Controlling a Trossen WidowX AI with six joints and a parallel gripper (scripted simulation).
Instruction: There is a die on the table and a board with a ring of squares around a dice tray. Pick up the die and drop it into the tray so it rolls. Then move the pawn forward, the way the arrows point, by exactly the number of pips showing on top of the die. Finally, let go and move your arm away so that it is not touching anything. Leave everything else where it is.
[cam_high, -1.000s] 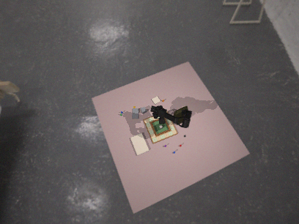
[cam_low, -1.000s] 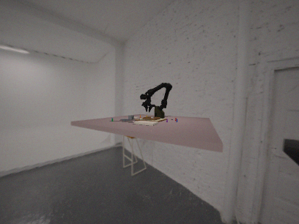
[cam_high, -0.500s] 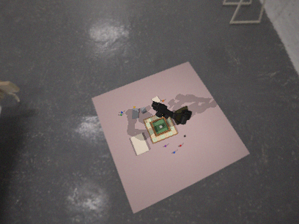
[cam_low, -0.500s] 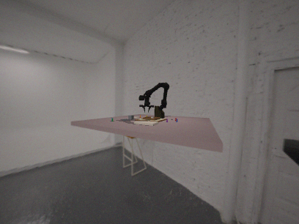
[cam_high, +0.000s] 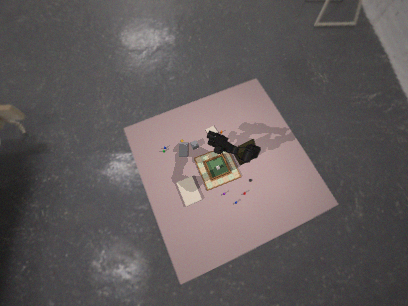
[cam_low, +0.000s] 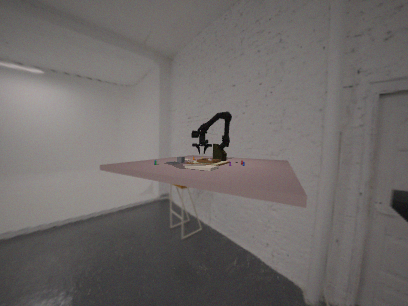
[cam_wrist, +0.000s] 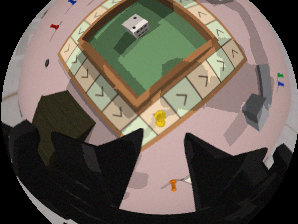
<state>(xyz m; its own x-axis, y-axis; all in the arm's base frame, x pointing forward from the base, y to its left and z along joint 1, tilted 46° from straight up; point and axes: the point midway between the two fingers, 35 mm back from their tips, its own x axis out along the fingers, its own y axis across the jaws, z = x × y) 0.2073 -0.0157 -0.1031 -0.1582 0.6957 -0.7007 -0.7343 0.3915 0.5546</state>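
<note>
Right now the yellow pawn is 5 cm below my gripper tip. The rest, counted from my gripper tip: green tray (5 cm ahead, 12 cm to the left, 7 cm below); then grey die (5 cm ahead, 13 cm to the left, 5 cm below); then small white card (20 cm to the right, 7 cm below).
</note>
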